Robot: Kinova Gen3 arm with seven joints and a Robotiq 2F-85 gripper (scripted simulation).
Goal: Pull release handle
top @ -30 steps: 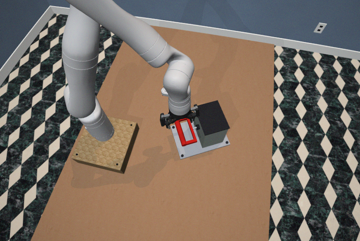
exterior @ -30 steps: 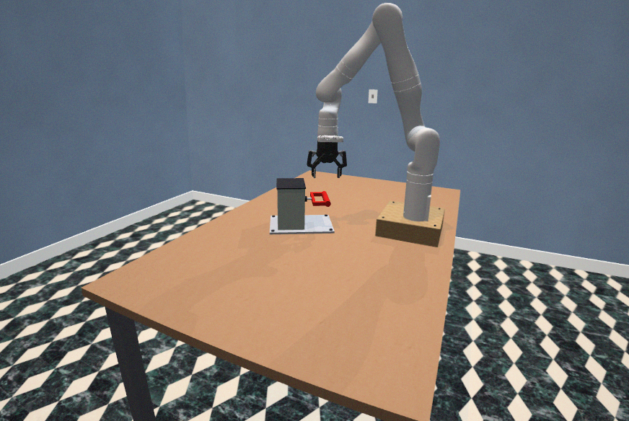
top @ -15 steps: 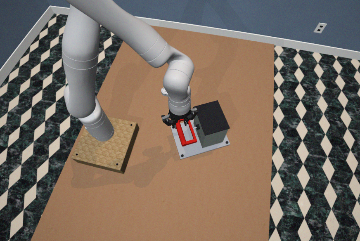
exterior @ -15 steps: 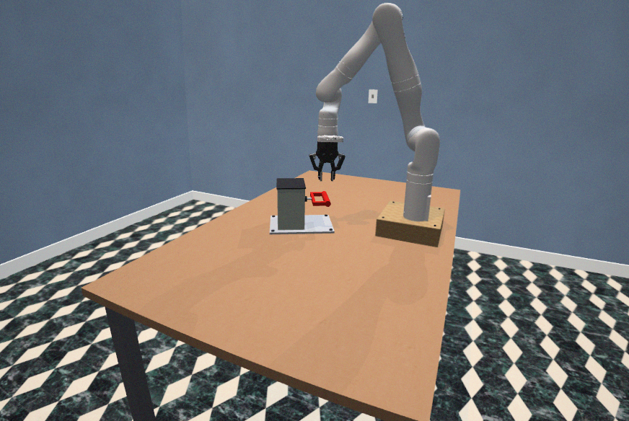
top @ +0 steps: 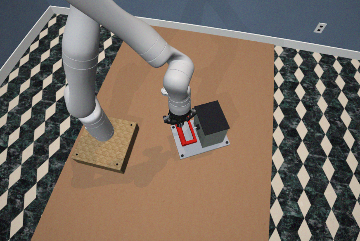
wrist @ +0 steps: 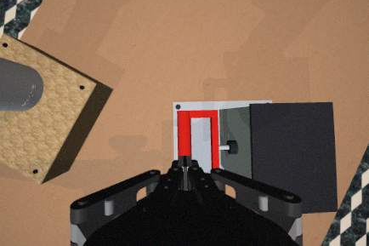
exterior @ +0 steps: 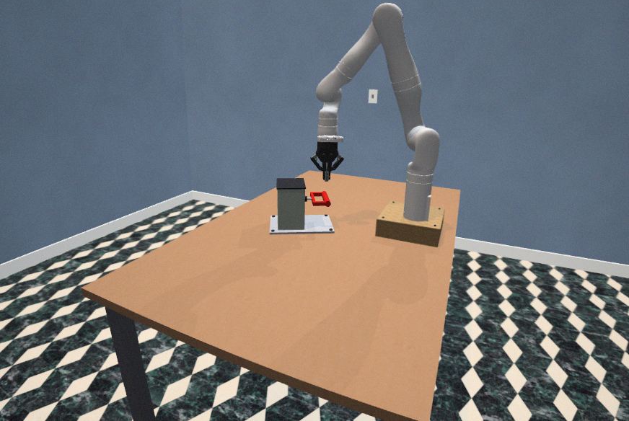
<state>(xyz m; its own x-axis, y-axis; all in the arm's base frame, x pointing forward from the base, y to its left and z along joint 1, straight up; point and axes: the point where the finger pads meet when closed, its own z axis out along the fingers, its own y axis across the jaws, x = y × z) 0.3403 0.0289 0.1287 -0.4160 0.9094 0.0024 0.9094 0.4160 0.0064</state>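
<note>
Right now my hand is 90 mm short of the light grey baseplate, 40 mm to the right of it and 190 mm above it.
</note>
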